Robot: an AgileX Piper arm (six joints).
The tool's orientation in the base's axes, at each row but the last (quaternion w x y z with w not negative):
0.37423 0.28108 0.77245 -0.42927
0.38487 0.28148 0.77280 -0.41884
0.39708 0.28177 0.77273 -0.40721
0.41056 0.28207 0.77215 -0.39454
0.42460 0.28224 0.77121 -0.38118
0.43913 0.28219 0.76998 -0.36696
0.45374 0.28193 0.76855 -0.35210
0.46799 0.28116 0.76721 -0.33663
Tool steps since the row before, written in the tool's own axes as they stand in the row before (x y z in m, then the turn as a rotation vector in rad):
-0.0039 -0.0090 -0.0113 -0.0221 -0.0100 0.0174
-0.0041 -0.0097 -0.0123 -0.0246 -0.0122 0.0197
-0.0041 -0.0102 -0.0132 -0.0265 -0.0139 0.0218
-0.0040 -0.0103 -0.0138 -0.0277 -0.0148 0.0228
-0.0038 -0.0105 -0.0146 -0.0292 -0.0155 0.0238
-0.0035 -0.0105 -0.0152 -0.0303 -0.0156 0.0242
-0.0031 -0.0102 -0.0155 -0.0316 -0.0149 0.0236
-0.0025 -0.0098 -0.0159 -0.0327 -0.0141 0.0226
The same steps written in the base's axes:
-0.0084 0.0052 0.0112 0.0107 -0.0224 0.0165
-0.0095 0.0054 0.0119 0.0112 -0.0258 0.0187
-0.0107 0.0056 0.0123 0.0118 -0.0287 0.0203
-0.0115 0.0057 0.0122 0.0121 -0.0301 0.0213
-0.0126 0.0059 0.0121 0.0127 -0.0315 0.0225
-0.0135 0.0060 0.0117 0.0133 -0.0320 0.0234
-0.0141 0.0060 0.0110 0.0141 -0.0312 0.0245
-0.0147 0.0061 0.0101 0.0146 -0.0301 0.0257

